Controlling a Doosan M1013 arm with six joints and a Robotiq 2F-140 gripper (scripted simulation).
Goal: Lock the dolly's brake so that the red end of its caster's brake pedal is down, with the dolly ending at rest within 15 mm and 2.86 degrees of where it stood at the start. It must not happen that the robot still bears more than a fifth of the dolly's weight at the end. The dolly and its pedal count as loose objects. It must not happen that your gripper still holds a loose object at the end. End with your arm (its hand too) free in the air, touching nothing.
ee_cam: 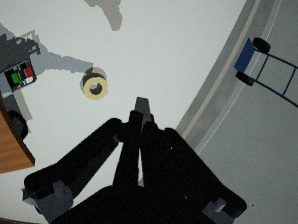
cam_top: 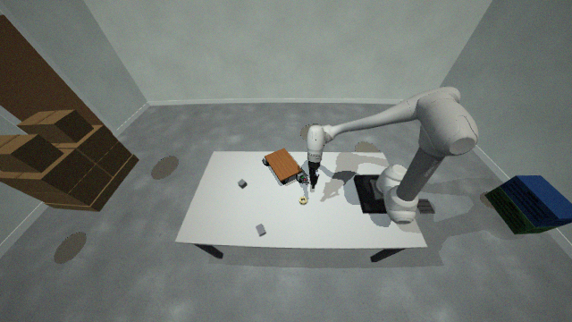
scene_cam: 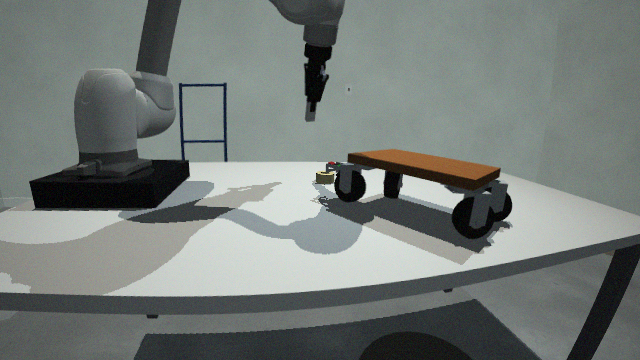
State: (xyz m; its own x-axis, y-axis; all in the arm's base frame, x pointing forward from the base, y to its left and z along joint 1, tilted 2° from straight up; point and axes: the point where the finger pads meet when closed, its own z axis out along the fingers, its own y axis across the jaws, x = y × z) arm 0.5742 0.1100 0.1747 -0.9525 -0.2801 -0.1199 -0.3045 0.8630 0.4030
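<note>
Now: hand 5 cm short of the brake pedal, 17 cm to the left of it and 14 cm above it.
</note>
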